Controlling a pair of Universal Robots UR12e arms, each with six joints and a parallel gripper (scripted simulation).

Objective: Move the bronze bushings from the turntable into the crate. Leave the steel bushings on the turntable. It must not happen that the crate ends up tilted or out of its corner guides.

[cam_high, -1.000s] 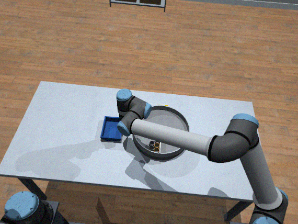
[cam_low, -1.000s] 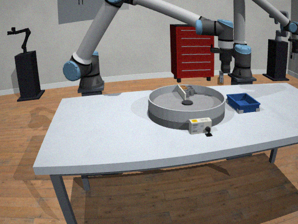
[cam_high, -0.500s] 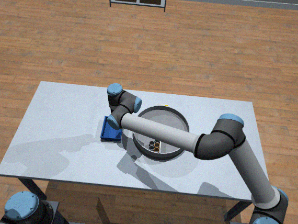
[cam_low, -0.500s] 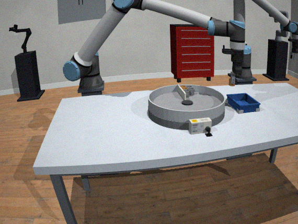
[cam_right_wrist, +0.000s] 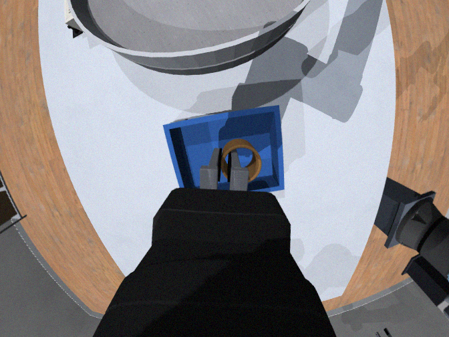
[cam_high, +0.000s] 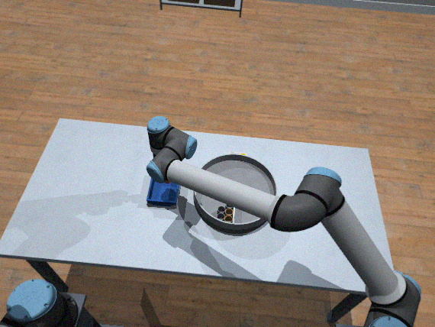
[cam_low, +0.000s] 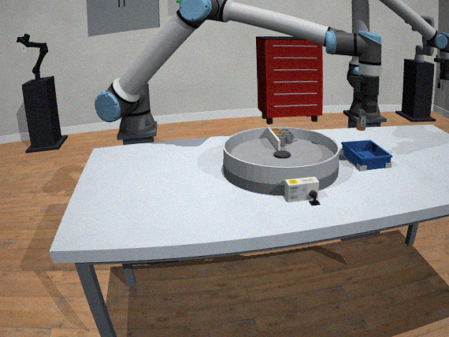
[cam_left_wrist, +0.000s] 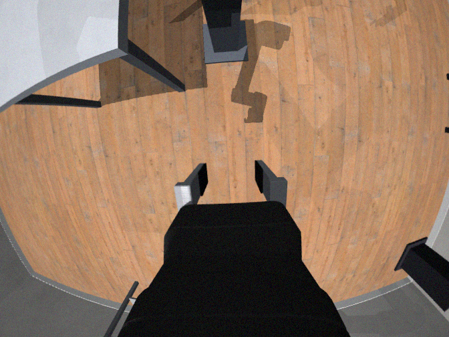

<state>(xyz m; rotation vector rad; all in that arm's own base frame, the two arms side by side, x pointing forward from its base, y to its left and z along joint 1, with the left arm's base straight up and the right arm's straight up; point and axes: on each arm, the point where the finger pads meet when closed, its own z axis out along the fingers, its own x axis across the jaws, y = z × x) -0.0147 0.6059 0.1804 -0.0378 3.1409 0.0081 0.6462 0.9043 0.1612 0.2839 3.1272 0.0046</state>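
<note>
The blue crate lies 3 cm to the left of my right hand and 14 cm below it.
</note>
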